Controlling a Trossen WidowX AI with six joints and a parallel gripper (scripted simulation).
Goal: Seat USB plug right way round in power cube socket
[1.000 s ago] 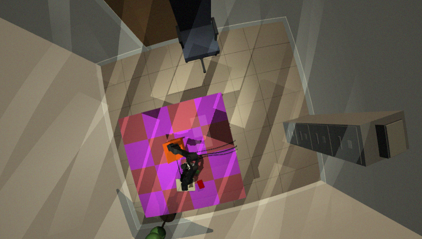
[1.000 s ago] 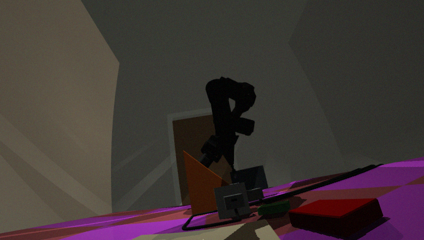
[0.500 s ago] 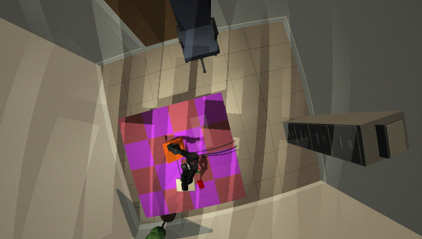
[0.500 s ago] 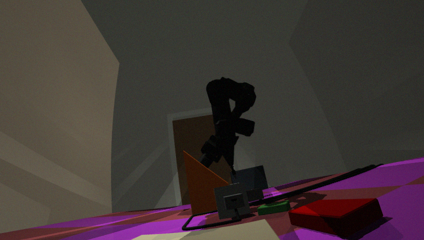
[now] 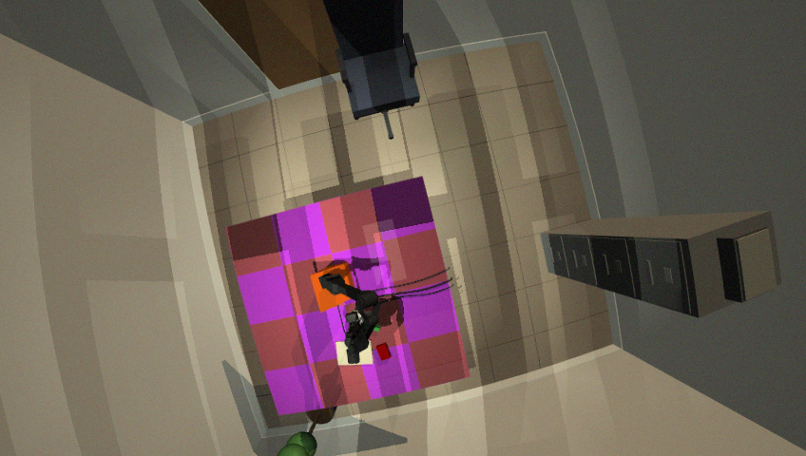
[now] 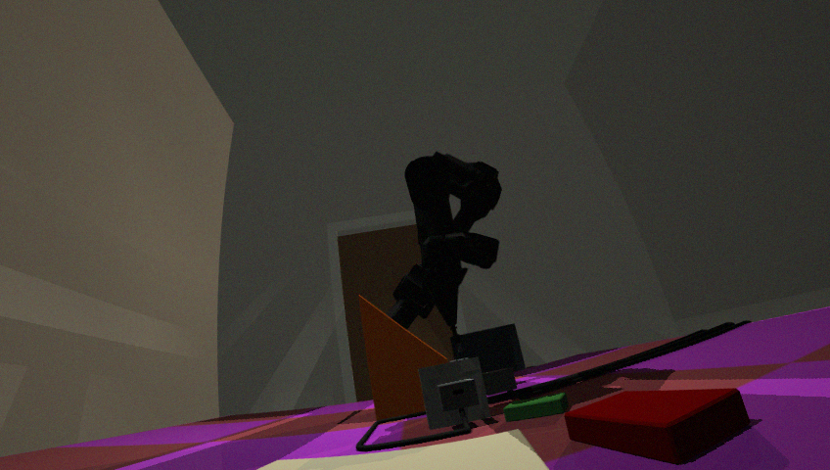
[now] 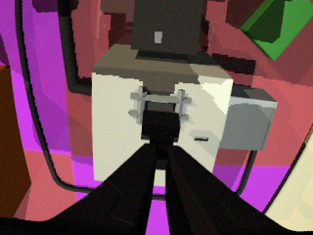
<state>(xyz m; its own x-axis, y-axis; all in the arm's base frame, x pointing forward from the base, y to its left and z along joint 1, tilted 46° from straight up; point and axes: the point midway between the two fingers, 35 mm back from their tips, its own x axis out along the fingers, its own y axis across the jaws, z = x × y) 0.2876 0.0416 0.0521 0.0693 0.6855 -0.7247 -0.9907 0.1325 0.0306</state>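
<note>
Now: the USB socket 60 mm below my gripper tip. The rest, counted from my gripper tip: dark USB plug (20 mm below); then pale sheet (220 mm ahead, 130 mm to the right, 120 mm below); then green block (120 mm below, 100 mm ahead, 50 mm to the left).
</note>
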